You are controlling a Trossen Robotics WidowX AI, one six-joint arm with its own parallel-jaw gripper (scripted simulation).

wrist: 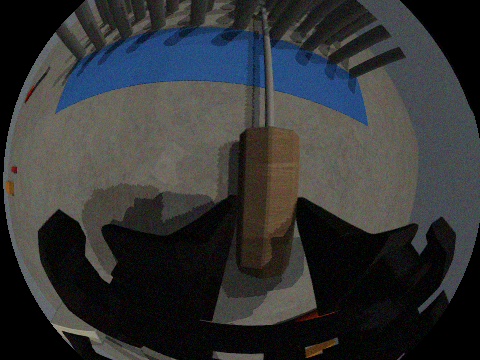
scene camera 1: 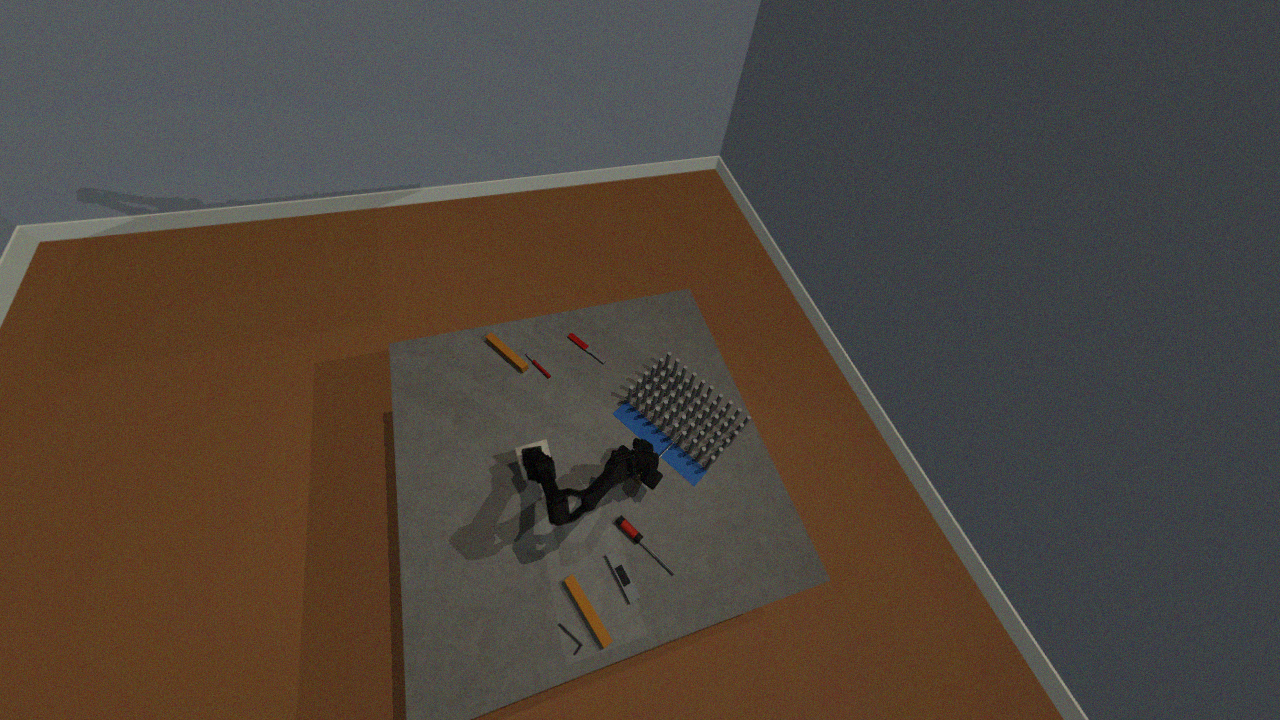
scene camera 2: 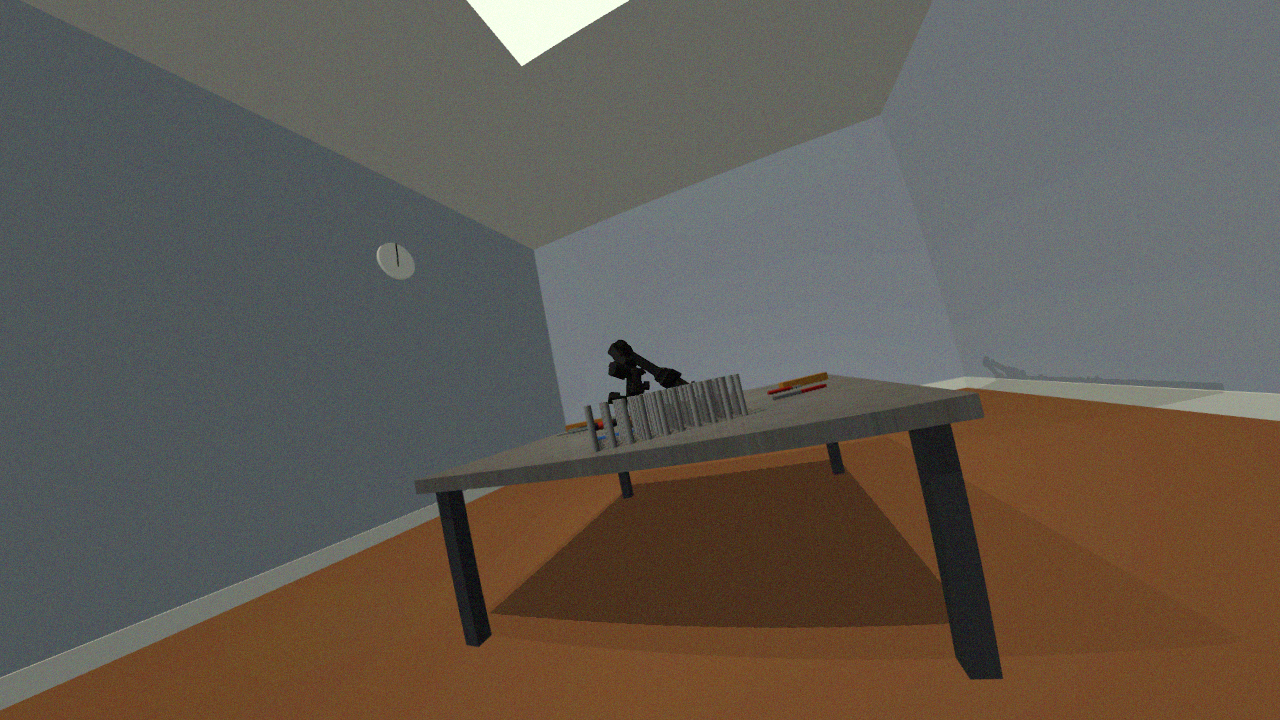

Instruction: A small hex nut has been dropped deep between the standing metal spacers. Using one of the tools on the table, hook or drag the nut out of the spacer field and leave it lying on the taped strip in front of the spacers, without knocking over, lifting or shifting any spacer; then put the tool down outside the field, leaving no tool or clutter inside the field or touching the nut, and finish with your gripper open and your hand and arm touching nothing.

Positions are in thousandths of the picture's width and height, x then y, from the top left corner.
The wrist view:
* my gripper: 555, 562
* blue taped strip: 459, 151
